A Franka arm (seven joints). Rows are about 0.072 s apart.
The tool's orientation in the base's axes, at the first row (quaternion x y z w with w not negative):
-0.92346 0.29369 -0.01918 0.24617
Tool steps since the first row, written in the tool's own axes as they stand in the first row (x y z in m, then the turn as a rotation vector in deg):
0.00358 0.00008 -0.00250 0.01 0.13 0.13
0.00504 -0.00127 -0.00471 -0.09 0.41 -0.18
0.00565 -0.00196 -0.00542 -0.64 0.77 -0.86
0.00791 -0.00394 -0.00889 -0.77 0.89 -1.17
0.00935 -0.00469 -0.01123 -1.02 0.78 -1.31
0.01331 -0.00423 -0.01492 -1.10 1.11 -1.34
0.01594 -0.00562 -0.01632 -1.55 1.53 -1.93
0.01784 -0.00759 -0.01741 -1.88 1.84 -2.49
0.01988 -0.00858 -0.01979 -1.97 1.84 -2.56
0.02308 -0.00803 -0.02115 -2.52 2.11 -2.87
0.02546 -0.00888 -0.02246 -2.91 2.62 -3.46
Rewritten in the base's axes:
0.00247 -0.00314 0.00177 -0.04 -0.04 -0.18
0.00400 -0.00397 0.00418 -0.33 -0.32 -0.02
0.00474 -0.00414 0.00506 -1.09 -0.57 0.47
0.00704 -0.00552 0.00878 -1.32 -0.72 0.70
0.00821 -0.00683 0.01103 -1.49 -0.57 0.90
0.01057 -0.01097 0.01362 -1.74 -0.77 0.78
0.01324 -0.01206 0.01521 -2.44 -1.08 1.15
0.01566 -0.01220 0.01688 -2.98 -1.37 1.53
0.01745 -0.01369 0.01920 -3.07 -1.35 1.61
0.01955 -0.01644 0.01979 -3.72 -1.37 1.81
0.02174 -0.01774 0.02108 -4.43 -1.78 2.14

